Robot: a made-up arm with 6 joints.
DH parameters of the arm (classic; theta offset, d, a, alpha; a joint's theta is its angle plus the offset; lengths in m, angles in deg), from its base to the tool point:
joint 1: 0 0.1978 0 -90
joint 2: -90 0 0.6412 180
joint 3: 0 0 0 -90
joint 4: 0 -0.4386 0 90
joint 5: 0 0.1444 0 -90
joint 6: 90 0 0 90
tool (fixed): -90 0 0 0
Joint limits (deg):
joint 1: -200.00..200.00
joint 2: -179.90..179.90
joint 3: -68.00..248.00
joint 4: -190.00..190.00
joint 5: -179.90..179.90
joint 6: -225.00..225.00
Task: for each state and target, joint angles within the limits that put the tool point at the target. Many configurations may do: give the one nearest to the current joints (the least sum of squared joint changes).
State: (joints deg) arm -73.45 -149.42 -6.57 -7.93 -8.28 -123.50
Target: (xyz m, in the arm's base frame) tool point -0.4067 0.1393 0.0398
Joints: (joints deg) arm -37.70 -154.48 -41.90 -16.42 -8.28 -123.50
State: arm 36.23 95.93 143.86 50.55 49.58 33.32
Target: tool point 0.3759 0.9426 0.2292
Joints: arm 73.39 106.87 121.21 51.06 49.58 33.32
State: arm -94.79 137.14 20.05 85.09 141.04 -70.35
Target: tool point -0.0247 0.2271 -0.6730
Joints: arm -89.71 165.52 0.35 80.61 141.04 -70.35
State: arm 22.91 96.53 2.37 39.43 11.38 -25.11
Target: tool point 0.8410 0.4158 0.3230
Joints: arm 32.78 57.42 15.46 42.91 11.38 -25.11
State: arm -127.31 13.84 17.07 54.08 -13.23 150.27
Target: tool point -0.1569 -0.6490 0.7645
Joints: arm -96.71 19.10 -1.18 56.38 -13.23 150.27
